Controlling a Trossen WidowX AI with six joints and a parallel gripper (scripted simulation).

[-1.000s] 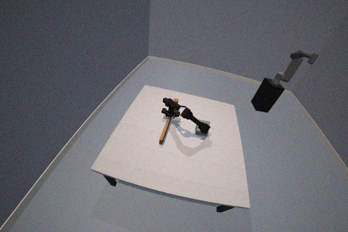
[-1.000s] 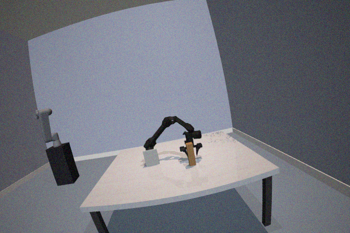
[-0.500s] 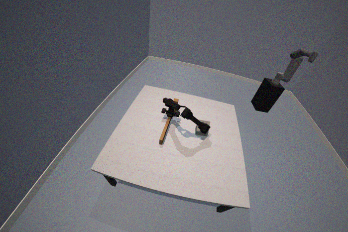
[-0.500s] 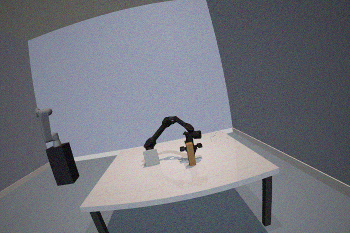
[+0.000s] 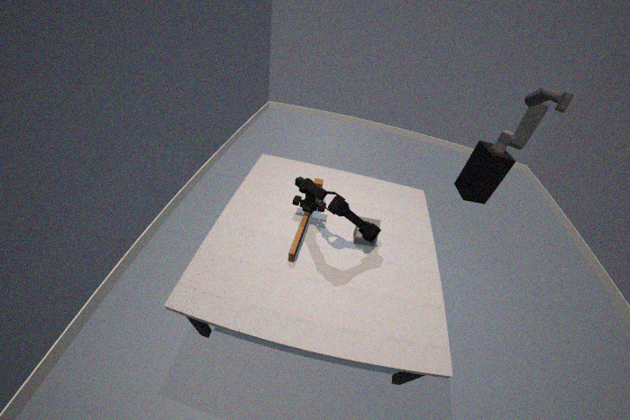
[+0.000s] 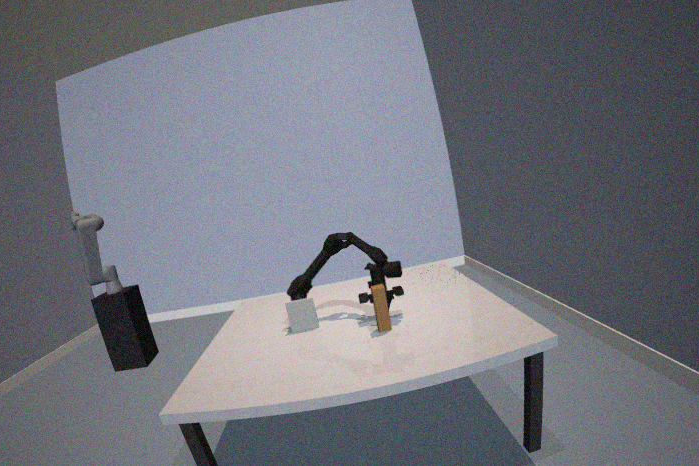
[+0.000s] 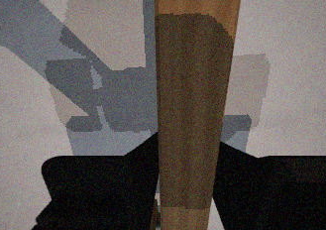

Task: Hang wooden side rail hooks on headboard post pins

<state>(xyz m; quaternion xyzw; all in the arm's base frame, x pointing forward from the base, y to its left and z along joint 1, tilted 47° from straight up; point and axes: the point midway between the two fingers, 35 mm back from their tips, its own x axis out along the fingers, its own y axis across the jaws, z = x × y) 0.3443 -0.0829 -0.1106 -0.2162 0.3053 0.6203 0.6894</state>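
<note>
Right now the wooden headboard post is 12 cm to the right of my gripper tip, 6 cm above it and 3 cm behind it.
</note>
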